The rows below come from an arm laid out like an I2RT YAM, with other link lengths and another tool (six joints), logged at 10 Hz.
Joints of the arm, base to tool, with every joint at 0 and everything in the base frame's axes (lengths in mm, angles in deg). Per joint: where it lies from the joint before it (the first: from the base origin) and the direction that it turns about. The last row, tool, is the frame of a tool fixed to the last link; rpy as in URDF.
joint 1: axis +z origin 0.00 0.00 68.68
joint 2: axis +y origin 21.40 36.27 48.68
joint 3: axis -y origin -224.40 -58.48 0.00
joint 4: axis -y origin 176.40 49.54 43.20
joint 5: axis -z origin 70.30 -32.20 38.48
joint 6: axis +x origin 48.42 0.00 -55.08
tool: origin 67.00 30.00 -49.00 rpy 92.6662 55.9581 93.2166
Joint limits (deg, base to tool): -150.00..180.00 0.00..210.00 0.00..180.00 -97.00..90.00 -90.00..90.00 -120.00..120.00
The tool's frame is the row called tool.
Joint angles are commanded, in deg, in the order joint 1, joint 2, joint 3, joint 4, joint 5, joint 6. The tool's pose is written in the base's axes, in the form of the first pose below.
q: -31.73, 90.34, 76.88, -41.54, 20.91, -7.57
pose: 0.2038, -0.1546, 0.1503, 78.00, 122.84, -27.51
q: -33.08, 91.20, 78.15, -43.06, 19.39, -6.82
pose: 0.2024, -0.1564, 0.1503, 80.21, 123.02, -25.92
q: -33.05, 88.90, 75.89, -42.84, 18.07, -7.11
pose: 0.1970, -0.1498, 0.1503, 79.42, 123.45, -24.32
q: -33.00, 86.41, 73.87, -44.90, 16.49, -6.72
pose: 0.1867, -0.1386, 0.1499, 79.88, 125.17, -22.26
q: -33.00, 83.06, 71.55, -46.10, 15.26, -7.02
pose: 0.1763, -0.1292, 0.1517, 79.29, 125.93, -20.81
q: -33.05, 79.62, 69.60, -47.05, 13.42, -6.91
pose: 0.1686, -0.1198, 0.1546, 78.71, 125.83, -18.38
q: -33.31, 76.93, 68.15, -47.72, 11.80, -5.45
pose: 0.1640, -0.1123, 0.1569, 79.79, 124.49, -15.77
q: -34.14, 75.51, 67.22, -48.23, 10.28, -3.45
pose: 0.1612, -0.1080, 0.1574, 82.31, 122.86, -13.32
